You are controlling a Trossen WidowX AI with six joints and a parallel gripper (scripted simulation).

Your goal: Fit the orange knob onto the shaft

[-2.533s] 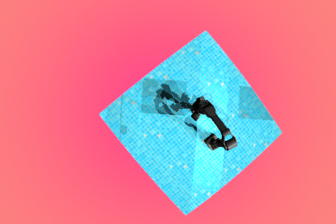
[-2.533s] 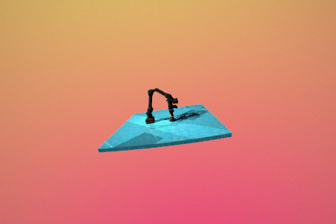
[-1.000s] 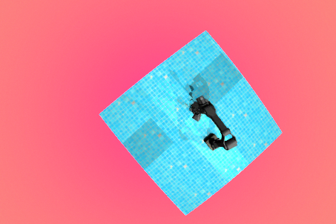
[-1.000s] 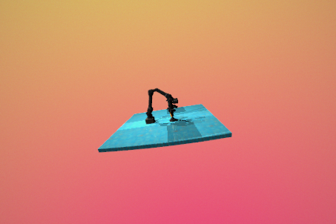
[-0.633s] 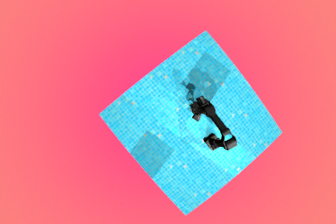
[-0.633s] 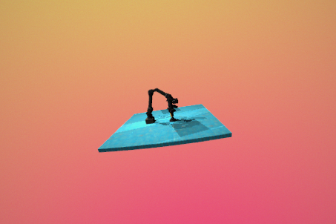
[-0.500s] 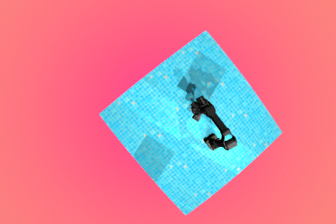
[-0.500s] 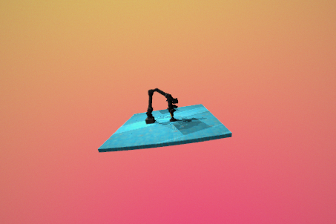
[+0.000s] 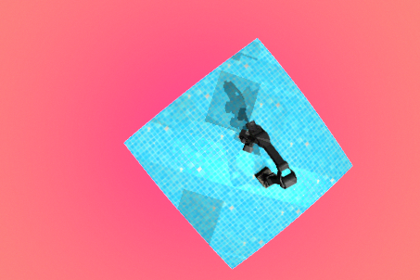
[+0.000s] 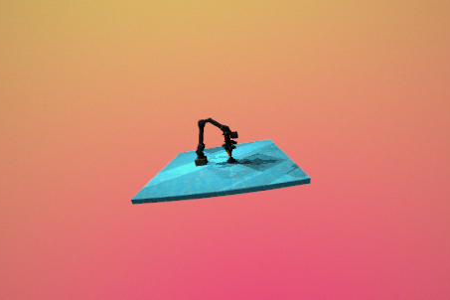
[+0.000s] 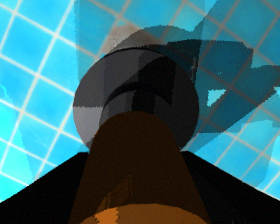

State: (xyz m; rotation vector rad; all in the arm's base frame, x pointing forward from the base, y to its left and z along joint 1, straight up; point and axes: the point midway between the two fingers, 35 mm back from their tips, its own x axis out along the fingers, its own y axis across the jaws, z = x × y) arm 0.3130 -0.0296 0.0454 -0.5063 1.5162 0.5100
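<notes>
Now: gripper tip 20 mm below the orange knob. From my gripper tip the other things lie so: round pedestal 40 mm below.
</notes>
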